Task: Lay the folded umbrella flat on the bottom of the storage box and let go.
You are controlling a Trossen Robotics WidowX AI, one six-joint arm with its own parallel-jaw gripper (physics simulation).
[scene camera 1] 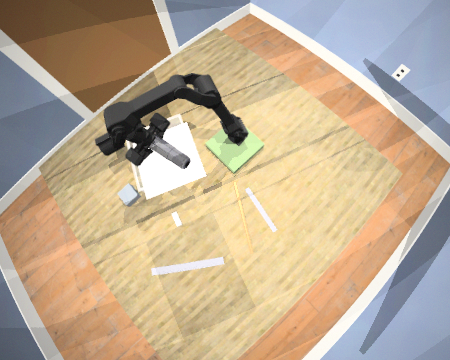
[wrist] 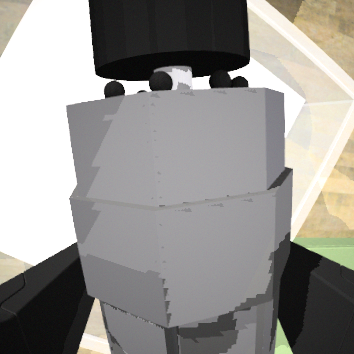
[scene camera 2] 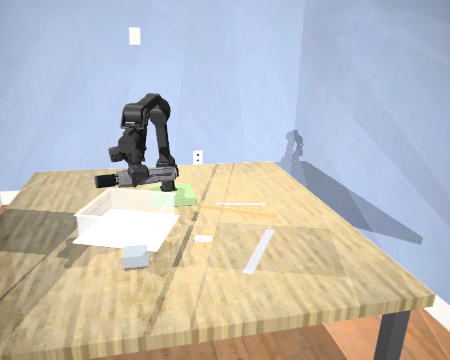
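Where they show: gripper, fingertip midpoint: [scene camera 1: 157,144] [wrist: 179,243] [scene camera 2: 133,182]; arm's base, origin of the base link: [scene camera 1: 237,136] [scene camera 2: 168,188].
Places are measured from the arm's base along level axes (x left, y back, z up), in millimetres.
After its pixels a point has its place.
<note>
The folded umbrella [scene camera 1: 171,154] @(x -79, y -264, z 178 mm) [scene camera 2: 160,175] @(x -81, y -282, z 160 mm) [wrist: 175,200] @(x -205, y -278, z 182 mm) has a grey body and a black handle, which shows at its left end in scene camera 2 and at the top of the wrist view. My gripper [scene camera 1: 150,141] @(x -175, y -265, z 136 mm) [scene camera 2: 138,173] [wrist: 179,243] @(x -175, y -265, z 136 mm) is shut on its grey body, a black finger on each side. The umbrella is held roughly level, above the rim of the storage box [scene camera 1: 136,175] @(x -194, y -410, z 63 mm) [scene camera 2: 92,202] @(x -315, y -227, z 63 mm) [wrist: 300,46] @(x -277, y -162, z 64 mm). The box has see-through walls and a white bottom. In scene camera 1 the gripper hides the umbrella's handle end.
The arm's base stands by a green slab [scene camera 1: 245,150] @(x 66, y -30, z 0 mm) [scene camera 2: 185,194] @(x 56, y -88, z 0 mm) beside the box. A grey-blue cube [scene camera 1: 128,195] @(x -194, y -503, z 3 mm) [scene camera 2: 135,256] @(x -207, y -535, z 2 mm) and small white block [scene camera 1: 176,219] @(x 32, y -439, z -21 mm) [scene camera 2: 203,238] @(x 28, y -446, z -21 mm) lie near the box. Farther off lie an orange stick [scene camera 1: 242,215] @(x 229, y -251, z -21 mm) and pale strips [scene camera 1: 187,266] @(x 191, y -550, z -31 mm) [scene camera 2: 259,251] @(x 179, y -567, z -31 mm).
</note>
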